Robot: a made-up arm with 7 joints. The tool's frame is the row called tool. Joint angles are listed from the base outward.
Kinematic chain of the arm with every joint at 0, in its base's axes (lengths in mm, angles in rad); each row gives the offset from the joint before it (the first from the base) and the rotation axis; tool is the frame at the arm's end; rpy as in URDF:
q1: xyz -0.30 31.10 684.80 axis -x
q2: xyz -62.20 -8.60 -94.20 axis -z
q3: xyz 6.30 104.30 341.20 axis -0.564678 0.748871 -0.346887
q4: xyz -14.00 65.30 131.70 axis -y
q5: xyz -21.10 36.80 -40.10 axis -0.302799 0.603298 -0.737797
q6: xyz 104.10 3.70 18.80 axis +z
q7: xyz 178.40 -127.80 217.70 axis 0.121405 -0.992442 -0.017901
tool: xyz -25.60 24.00 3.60 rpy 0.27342 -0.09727 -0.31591
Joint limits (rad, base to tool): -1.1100..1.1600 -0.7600..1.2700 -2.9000..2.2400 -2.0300..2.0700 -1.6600..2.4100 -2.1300..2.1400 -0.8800..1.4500
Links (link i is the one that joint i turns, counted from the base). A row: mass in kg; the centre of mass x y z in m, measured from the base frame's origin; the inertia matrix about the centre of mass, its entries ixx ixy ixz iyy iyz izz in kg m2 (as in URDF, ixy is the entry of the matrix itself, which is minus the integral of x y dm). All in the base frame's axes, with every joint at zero. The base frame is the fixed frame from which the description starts. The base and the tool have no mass.
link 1: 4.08; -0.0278 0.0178 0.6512; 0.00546 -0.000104 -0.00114 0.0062 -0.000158 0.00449
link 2: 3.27; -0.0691 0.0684 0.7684; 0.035 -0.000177 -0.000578 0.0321 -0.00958 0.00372
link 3: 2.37; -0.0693 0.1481 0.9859; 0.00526 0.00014 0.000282 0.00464 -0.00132 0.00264
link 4: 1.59; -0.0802 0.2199 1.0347; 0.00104 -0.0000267 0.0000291 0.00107 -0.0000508 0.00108
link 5: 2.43; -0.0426 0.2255 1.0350; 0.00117 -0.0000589 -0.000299 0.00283 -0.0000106 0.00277
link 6: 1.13; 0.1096 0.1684 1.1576; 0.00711 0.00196 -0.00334 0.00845 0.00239 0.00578
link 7: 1.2; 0.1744 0.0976 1.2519; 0.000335 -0.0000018 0 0.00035 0 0.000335
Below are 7 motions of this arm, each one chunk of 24 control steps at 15 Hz.
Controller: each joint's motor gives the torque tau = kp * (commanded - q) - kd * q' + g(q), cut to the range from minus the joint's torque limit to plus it. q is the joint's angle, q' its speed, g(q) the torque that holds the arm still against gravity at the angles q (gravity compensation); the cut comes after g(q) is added. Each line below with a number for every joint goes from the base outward.
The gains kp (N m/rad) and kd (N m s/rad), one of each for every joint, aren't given. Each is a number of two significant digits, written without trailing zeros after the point. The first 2 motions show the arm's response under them.
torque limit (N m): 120 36 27 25 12 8 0.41
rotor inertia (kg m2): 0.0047 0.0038 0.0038 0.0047 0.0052 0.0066 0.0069
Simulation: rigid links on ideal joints. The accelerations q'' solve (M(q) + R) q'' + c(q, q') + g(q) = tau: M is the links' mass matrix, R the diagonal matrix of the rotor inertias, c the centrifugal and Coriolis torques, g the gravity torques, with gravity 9.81 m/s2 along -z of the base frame. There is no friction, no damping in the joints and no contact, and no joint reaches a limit. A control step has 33 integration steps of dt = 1/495 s. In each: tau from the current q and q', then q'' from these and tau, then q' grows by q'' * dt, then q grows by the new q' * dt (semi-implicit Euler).
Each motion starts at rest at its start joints. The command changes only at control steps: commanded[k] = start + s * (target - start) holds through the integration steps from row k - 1 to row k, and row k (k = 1, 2, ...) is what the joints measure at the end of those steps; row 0 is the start. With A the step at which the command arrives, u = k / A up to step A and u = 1 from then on. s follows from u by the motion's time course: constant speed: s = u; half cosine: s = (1 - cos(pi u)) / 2; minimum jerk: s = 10 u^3 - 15 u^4 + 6 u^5; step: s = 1 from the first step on.
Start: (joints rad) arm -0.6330 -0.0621 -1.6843 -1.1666 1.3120 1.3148 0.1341
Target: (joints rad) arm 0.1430 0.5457 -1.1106 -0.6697 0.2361 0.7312 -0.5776
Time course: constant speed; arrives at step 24
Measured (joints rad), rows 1 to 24:
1: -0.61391 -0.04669 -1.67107 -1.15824 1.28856 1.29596 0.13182
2: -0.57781 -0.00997 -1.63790 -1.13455 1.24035 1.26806 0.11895
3: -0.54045 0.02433 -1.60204 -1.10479 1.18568 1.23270 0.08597
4: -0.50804 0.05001 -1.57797 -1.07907 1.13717 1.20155 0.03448
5: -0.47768 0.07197 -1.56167 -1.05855 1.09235 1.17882 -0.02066
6: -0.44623 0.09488 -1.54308 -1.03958 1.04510 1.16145 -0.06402
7: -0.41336 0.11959 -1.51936 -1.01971 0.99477 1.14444 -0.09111
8: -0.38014 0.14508 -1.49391 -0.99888 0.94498 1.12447 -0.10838
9: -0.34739 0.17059 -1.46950 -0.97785 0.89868 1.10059 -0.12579
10: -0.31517 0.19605 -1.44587 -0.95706 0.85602 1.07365 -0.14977
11: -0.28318 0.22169 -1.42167 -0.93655 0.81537 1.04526 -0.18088
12: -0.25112 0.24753 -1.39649 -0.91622 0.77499 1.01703 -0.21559
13: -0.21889 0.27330 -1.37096 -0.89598 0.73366 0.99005 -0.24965
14: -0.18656 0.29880 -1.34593 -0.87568 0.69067 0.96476 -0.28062
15: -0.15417 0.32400 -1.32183 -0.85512 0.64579 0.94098 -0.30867
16: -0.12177 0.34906 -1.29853 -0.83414 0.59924 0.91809 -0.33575
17: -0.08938 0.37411 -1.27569 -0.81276 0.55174 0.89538 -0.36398
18: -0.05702 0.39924 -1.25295 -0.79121 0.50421 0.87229 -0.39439
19: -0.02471 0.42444 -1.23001 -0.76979 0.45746 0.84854 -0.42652
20: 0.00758 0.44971 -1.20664 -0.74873 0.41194 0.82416 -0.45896
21: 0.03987 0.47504 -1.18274 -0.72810 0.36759 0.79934 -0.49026
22: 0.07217 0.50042 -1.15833 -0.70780 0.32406 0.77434 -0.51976
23: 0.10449 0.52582 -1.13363 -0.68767 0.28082 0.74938 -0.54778
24: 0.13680 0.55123 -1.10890 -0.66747 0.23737 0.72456 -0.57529
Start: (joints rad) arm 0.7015 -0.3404 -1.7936 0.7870 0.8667 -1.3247 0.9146
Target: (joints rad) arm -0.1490 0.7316 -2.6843 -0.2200 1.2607 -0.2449 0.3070
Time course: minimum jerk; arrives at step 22
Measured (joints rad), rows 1 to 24:
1: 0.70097 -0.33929 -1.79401 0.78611 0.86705 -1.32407 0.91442
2: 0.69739 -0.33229 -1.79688 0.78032 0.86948 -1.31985 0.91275
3: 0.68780 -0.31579 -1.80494 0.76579 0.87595 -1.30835 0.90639
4: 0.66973 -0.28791 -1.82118 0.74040 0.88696 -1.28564 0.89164
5: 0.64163 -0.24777 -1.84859 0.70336 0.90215 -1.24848 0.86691
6: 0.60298 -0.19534 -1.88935 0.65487 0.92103 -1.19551 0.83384
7: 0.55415 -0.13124 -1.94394 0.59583 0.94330 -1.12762 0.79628
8: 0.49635 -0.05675 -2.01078 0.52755 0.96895 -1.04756 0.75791
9: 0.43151 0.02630 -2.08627 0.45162 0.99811 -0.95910 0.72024
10: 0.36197 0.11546 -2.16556 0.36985 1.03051 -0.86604 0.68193
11: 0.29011 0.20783 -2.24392 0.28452 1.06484 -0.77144 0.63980
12: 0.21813 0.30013 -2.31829 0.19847 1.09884 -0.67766 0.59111
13: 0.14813 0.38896 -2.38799 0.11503 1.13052 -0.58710 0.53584
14: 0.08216 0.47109 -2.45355 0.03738 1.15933 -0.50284 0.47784
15: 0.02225 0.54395 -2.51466 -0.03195 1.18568 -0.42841 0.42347
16: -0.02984 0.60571 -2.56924 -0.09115 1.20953 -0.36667 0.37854
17: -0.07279 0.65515 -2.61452 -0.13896 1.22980 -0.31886 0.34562
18: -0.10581 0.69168 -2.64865 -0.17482 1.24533 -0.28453 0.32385
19: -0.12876 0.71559 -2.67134 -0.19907 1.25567 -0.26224 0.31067
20: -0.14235 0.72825 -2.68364 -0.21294 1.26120 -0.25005 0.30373
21: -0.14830 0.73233 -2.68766 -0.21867 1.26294 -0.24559 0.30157
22: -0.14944 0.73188 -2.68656 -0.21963 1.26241 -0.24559 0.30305
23: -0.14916 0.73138 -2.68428 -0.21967 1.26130 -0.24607 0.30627
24: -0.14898 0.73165 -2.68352 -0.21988 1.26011 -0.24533 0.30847
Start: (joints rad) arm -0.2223 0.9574 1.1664 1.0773 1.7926 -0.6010 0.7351
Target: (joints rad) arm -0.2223 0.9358 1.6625 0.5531 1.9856 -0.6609 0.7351
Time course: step
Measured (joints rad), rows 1 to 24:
1: -0.20760 0.92278 1.31435 0.63848 2.06168 -0.51622 0.90124
2: -0.20124 0.89456 1.60189 0.51873 2.02160 -0.58828 1.01431
3: -0.22277 0.93514 1.75156 0.56250 1.99555 -0.85141 0.94871
4: -0.24029 0.95426 1.82391 0.52744 1.99673 -0.96771 0.74353
5: -0.24321 0.96011 1.84901 0.50825 1.99720 -0.90670 0.47634
6: -0.23955 0.95679 1.79213 0.52677 1.97992 -0.77693 0.20324
7: -0.23062 0.94589 1.68193 0.55358 1.98008 -0.65185 0.01348
8: -0.21852 0.93254 1.58893 0.56685 1.99810 -0.56198 -0.00028
9: -0.20994 0.92286 1.55454 0.56891 2.00874 -0.53363 0.21843
10: -0.20902 0.92166 1.57670 0.56706 2.00517 -0.57395 0.63465
11: -0.21422 0.92707 1.62593 0.56321 1.99740 -0.64618 0.99134
12: -0.22130 0.93462 1.67387 0.55400 1.99059 -0.70275 1.09699
13: -0.22668 0.94118 1.70460 0.54585 1.98424 -0.72336 0.96416
14: -0.22881 0.94402 1.71066 0.54340 1.97971 -0.71326 0.73359
15: -0.22785 0.94265 1.69568 0.54574 1.97942 -0.68751 0.55134
16: -0.22493 0.93875 1.67128 0.55054 1.98266 -0.66009 0.47161
17: -0.22169 0.93465 1.65059 0.55458 1.98685 -0.64153 0.51907
18: -0.21954 0.93209 1.64131 0.55701 1.98938 -0.63661 0.66664
19: -0.21903 0.93164 1.64286 0.55759 1.98977 -0.64259 0.80995
20: -0.21994 0.93306 1.65074 0.55617 1.98864 -0.65295 0.87410
21: -0.22154 0.93534 1.66028 0.55392 1.98657 -0.66223 0.84885
22: -0.22299 0.93723 1.66789 0.55196 1.98460 -0.66800 0.77341
23: -0.22378 0.93799 1.67163 0.55089 1.98366 -0.67009 0.70036
24: -0.22380 0.93764 1.67135 0.55093 1.98384 -0.66918 0.66485

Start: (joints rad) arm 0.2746 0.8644 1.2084 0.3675 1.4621 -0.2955 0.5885
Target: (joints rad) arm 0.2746 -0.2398 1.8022 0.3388 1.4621 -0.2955 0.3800
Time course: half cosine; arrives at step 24
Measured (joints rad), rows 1 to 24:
1: 0.27397 0.86087 1.20975 0.36743 1.46239 -0.29348 0.58939
2: 0.27278 0.84816 1.21547 0.36643 1.46174 -0.28760 0.59211
3: 0.27201 0.82438 1.22759 0.36421 1.45917 -0.28069 0.59510
4: 0.27188 0.79066 1.24568 0.36202 1.45643 -0.27758 0.59474
5: 0.27218 0.74851 1.26815 0.36071 1.45521 -0.28009 0.58796
6: 0.27276 0.69870 1.29381 0.35996 1.45571 -0.28592 0.57443
7: 0.27357 0.64196 1.32232 0.35910 1.45705 -0.29152 0.55667
8: 0.27440 0.57957 1.35375 0.35779 1.45832 -0.29498 0.53841
9: 0.27500 0.51305 1.38810 0.35615 1.45898 -0.29635 0.52232
10: 0.27526 0.44361 1.42500 0.35435 1.45896 -0.29647 0.50886
11: 0.27531 0.37216 1.46366 0.35249 1.45854 -0.29613 0.49667
12: 0.27537 0.29955 1.50306 0.35068 1.45823 -0.29608 0.48403
13: 0.27558 0.22685 1.54223 0.34905 1.45849 -0.29704 0.47001
14: 0.27594 0.15533 1.58043 0.34769 1.45942 -0.29930 0.45484
15: 0.27637 0.08635 1.61717 0.34659 1.46079 -0.30248 0.43943
16: 0.27676 0.02123 1.65201 0.34561 1.46220 -0.30573 0.42487
17: 0.27703 -0.03872 1.68450 0.34464 1.46332 -0.30822 0.41198
18: 0.27711 -0.09241 1.71411 0.34362 1.46400 -0.30951 0.40115
19: 0.27702 -0.13893 1.74025 0.34261 1.46428 -0.30967 0.39238
20: 0.27681 -0.17761 1.76238 0.34167 1.46432 -0.30915 0.38548
21: 0.27658 -0.20794 1.78007 0.34093 1.46432 -0.30852 0.38019
22: 0.27640 -0.22949 1.79300 0.34045 1.46439 -0.30825 0.37630
23: 0.27631 -0.24193 1.80094 0.34027 1.46456 -0.30847 0.37370
24: 0.27631 -0.24498 1.80378 0.34037 1.46477 -0.30900 0.37242

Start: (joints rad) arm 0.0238 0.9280 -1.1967 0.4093 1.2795 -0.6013 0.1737
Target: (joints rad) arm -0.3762 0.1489 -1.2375 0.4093 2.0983 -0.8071 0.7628
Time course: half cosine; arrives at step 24
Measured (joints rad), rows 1 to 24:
1: 0.02289 0.92464 -1.19541 0.40919 1.28235 -0.60471 0.17417
2: 0.01944 0.91467 -1.19293 0.40909 1.29168 -0.61299 0.17573
3: 0.01241 0.89811 -1.19157 0.40917 1.30838 -0.62238 0.17995
4: 0.00159 0.87480 -1.19235 0.40918 1.33212 -0.63017 0.19011
5: -0.01269 0.84507 -1.19494 0.40883 1.36201 -0.63566 0.20892
6: -0.02994 0.80977 -1.19835 0.40816 1.39724 -0.64009 0.23674
7: -0.04971 0.76994 -1.20177 0.40745 1.43724 -0.64574 0.27139
8: -0.07152 0.72649 -1.20495 0.40700 1.48156 -0.65437 0.30946
9: -0.09493 0.68017 -1.20798 0.40689 1.52965 -0.66629 0.34798
10: -0.11959 0.63162 -1.21094 0.40698 1.58068 -0.68038 0.38556
11: -0.14517 0.58146 -1.21379 0.40702 1.63356 -0.69486 0.42237
12: -0.17135 0.53040 -1.21654 0.40689 1.68716 -0.70840 0.45930
13: -0.19772 0.47926 -1.21940 0.40665 1.74055 -0.72059 0.49708
14: -0.22381 0.42903 -1.22261 0.40649 1.79303 -0.73184 0.53579
15: -0.24914 0.38069 -1.22625 0.40655 1.84386 -0.74263 0.57481
16: -0.27323 0.33510 -1.23001 0.40680 1.89216 -0.75307 0.61295
17: -0.29564 0.29304 -1.23347 0.40710 1.93698 -0.76291 0.64877
18: -0.31597 0.25516 -1.23639 0.40733 1.97743 -0.77184 0.68091
19: -0.33388 0.22210 -1.23874 0.40752 2.01286 -0.77971 0.70842
20: -0.34907 0.19445 -1.24065 0.40773 2.04272 -0.78639 0.73095
21: -0.36130 0.17269 -1.24219 0.40800 2.06653 -0.79170 0.74863
22: -0.37035 0.15716 -1.24337 0.40832 2.08388 -0.79543 0.76170
23: -0.37608 0.14815 -1.24416 0.40869 2.09444 -0.79745 0.77024
24: -0.37839 0.14580 -1.24450 0.40910 2.09804 -0.79778 0.77409

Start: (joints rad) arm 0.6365 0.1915 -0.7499 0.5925 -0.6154 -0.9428 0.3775
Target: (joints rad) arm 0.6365 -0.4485 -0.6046 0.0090 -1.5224 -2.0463 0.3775
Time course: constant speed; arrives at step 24
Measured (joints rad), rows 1 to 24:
1: 0.63731 0.16754 -0.73491 0.57136 -0.65085 -0.98123 0.36478
2: 0.63894 0.13408 -0.72450 0.53718 -0.68969 -1.03047 0.36107
3: 0.63880 0.10682 -0.72238 0.51351 -0.72949 -1.07363 0.37474
4: 0.63761 0.08066 -0.72197 0.49221 -0.76734 -1.12293 0.38868
5: 0.63647 0.05310 -0.72100 0.46864 -0.80472 -1.17791 0.39271
6: 0.63579 0.02591 -0.71956 0.44526 -0.84277 -1.23002 0.38732
7: 0.63548 -0.00084 -0.71581 0.42156 -0.88085 -1.27743 0.37729
8: 0.63549 -0.02735 -0.70890 0.39702 -0.91886 -1.32116 0.36915
9: 0.63585 -0.05354 -0.69984 0.37215 -0.95682 -1.36275 0.36726
10: 0.63646 -0.07962 -0.69016 0.34733 -0.99478 -1.40443 0.37157
11: 0.63709 -0.10580 -0.68133 0.32279 -1.03274 -1.44785 0.37875
12: 0.63748 -0.13223 -0.67424 0.29864 -1.07064 -1.49349 0.38471
13: 0.63750 -0.15896 -0.66894 0.27478 -1.10848 -1.54088 0.38682
14: 0.63719 -0.18590 -0.66482 0.25102 -1.14626 -1.58899 0.38490
15: 0.63674 -0.21289 -0.66093 0.22721 -1.18403 -1.63681 0.38074
16: 0.63636 -0.23978 -0.65642 0.20325 -1.22180 -1.68366 0.37680
17: 0.63620 -0.26647 -0.65083 0.17912 -1.25955 -1.72938 0.37482
18: 0.63628 -0.29296 -0.64425 0.15487 -1.29727 -1.77429 0.37525
19: 0.63653 -0.31934 -0.63714 0.13059 -1.33495 -1.81895 0.37732
20: 0.63681 -0.34573 -0.63005 0.10634 -1.37260 -1.86391 0.37973
21: 0.63699 -0.37222 -0.62345 0.08213 -1.41023 -1.90950 0.38137
22: 0.63701 -0.39884 -0.61746 0.05796 -1.44787 -1.95571 0.38174
23: 0.63688 -0.42555 -0.61195 0.03380 -1.48551 -2.00229 0.38103
24: 0.63668 -0.45230 -0.60661 0.00961 -1.52317 -2.04887 0.37983

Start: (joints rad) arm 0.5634 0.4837 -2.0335 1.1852 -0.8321 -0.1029 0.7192
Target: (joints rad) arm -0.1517 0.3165 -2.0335 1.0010 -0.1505 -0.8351 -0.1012
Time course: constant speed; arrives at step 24
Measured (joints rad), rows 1 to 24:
1: 0.54302 0.48536 -2.03311 1.18336 -0.82363 -0.11431 0.71161
2: 0.51108 0.47530 -2.03158 1.18033 -0.79855 -0.13445 0.68567
3: 0.47899 0.46342 -2.03129 1.16815 -0.75900 -0.17102 0.64495
4: 0.44920 0.45300 -2.02882 1.15211 -0.71516 -0.22291 0.59971
5: 0.42005 0.44366 -2.02452 1.13846 -0.67479 -0.27354 0.55673
6: 0.39045 0.43629 -2.02184 1.12967 -0.64300 -0.30911 0.51895
7: 0.36054 0.43116 -2.02268 1.12522 -0.62045 -0.32951 0.48609
8: 0.33062 0.42683 -2.02604 1.12242 -0.60205 -0.34515 0.45519
9: 0.30077 0.42136 -2.02965 1.11815 -0.58077 -0.36724 0.42271
10: 0.27097 0.41382 -2.03185 1.11062 -0.55253 -0.40007 0.38730
11: 0.24120 0.40491 -2.03219 1.10059 -0.51875 -0.43984 0.35066
12: 0.21141 0.39634 -2.03146 1.09074 -0.48485 -0.47873 0.31551
13: 0.18163 0.38936 -2.03100 1.08304 -0.45542 -0.51081 0.28245
14: 0.15185 0.38356 -2.03134 1.07688 -0.43012 -0.53641 0.24958
15: 0.12206 0.37756 -2.03164 1.07034 -0.40500 -0.56099 0.21515
16: 0.09228 0.37060 -2.03103 1.06241 -0.37709 -0.58940 0.17966
17: 0.06251 0.36305 -2.02978 1.05380 -0.34700 -0.62164 0.14499
18: 0.03274 0.35573 -2.02908 1.04578 -0.31729 -0.65430 0.11203
19: 0.00294 0.34889 -2.02965 1.03864 -0.28922 -0.68513 0.07950
20: -0.02689 0.34209 -2.03103 1.03163 -0.26174 -0.71493 0.04567
21: -0.05673 0.33499 -2.03226 1.02428 -0.23360 -0.74537 0.01026
22: -0.08657 0.32784 -2.03291 1.01679 -0.20496 -0.77664 -0.02563
23: -0.11637 0.32090 -2.03314 1.00939 -0.17651 -0.80779 -0.06103
24: -0.14615 0.31405 -2.03316 1.00193 -0.14830 -0.83824 -0.09567

